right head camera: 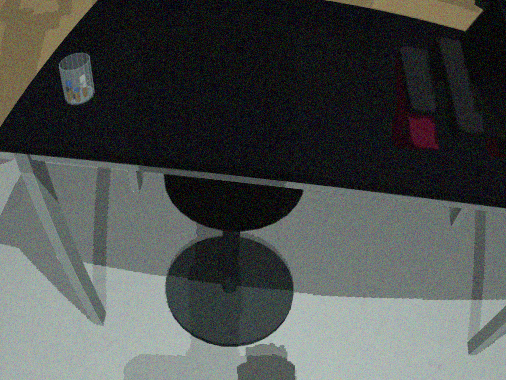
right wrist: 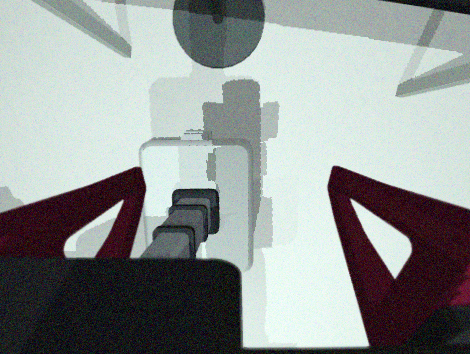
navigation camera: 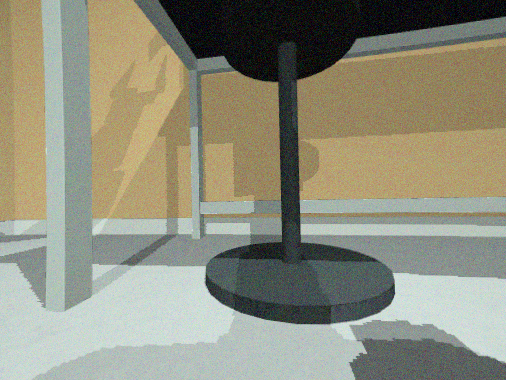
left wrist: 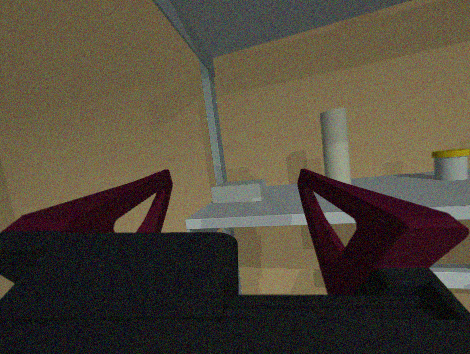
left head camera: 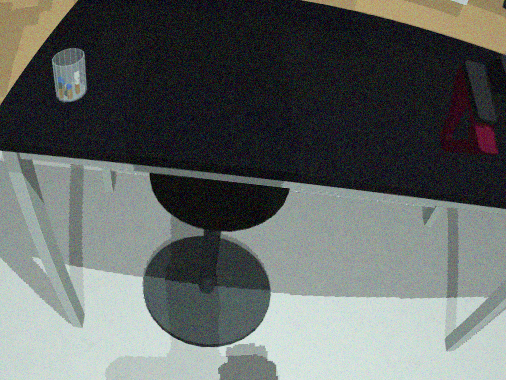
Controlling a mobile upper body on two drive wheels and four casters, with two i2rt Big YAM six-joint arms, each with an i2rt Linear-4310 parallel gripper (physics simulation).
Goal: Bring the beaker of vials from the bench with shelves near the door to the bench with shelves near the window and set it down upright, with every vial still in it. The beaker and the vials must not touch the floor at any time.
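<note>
The clear beaker (left head camera: pixel 69 75) (right head camera: pixel 77 79) stands upright on the black bench top (left head camera: pixel 250 100) (right head camera: pixel 250 100), near its left end. Several small vials (left head camera: pixel 69 91) (right head camera: pixel 76 93) with blue and white caps and amber lower parts are inside it; their exact number is unclear. My left gripper (left wrist: pixel 234 176) is open and empty, apart from the beaker, and faces the shelf level; the beaker does not show in the left wrist view. My right gripper (right wrist: pixel 236 176) is open and empty above the floor in front of the bench, far from the beaker.
A grey shelf (left wrist: pixel 280 200) holds a pale box (left wrist: pixel 236 193), a white cylinder (left wrist: pixel 336 145) and a yellow-lidded jar (left wrist: pixel 451 167). A round stool (left head camera: pixel 220 205) (right head camera: pixel 232 205) (navigation camera: pixel 289 150) is partly under the bench. A bench leg (navigation camera: pixel 70 150) stands left. Red and grey right-arm parts (left head camera: pixel 486 139) (right head camera: pixel 423 132) show at right.
</note>
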